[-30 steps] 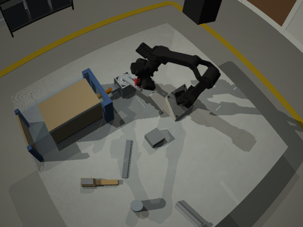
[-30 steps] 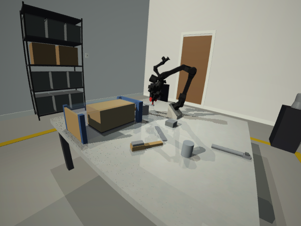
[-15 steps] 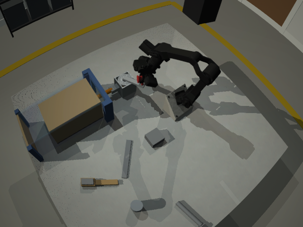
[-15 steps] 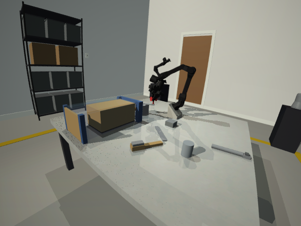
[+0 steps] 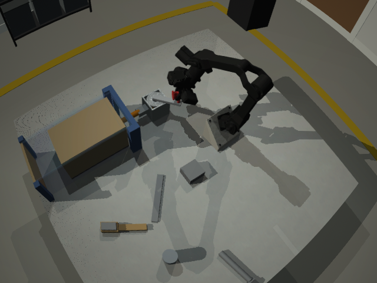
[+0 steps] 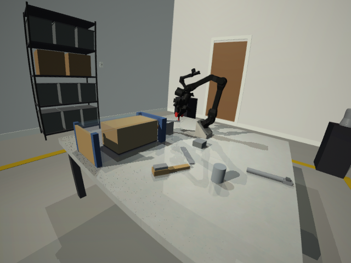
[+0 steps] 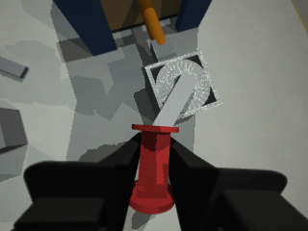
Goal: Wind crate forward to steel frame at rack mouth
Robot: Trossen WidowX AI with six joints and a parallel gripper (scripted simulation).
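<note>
My gripper tip is now 3 cm above the winch handle, 2 cm to the left of it and 1 cm short of it. Also, from my gripper tip: red knob (2 cm behind, 1 cm to the left); then grey winch (10 cm below, 7 cm to the right, 4 cm ahead); then blue frame (22 cm ahead, 5 cm to the right, 2 cm below).
</note>
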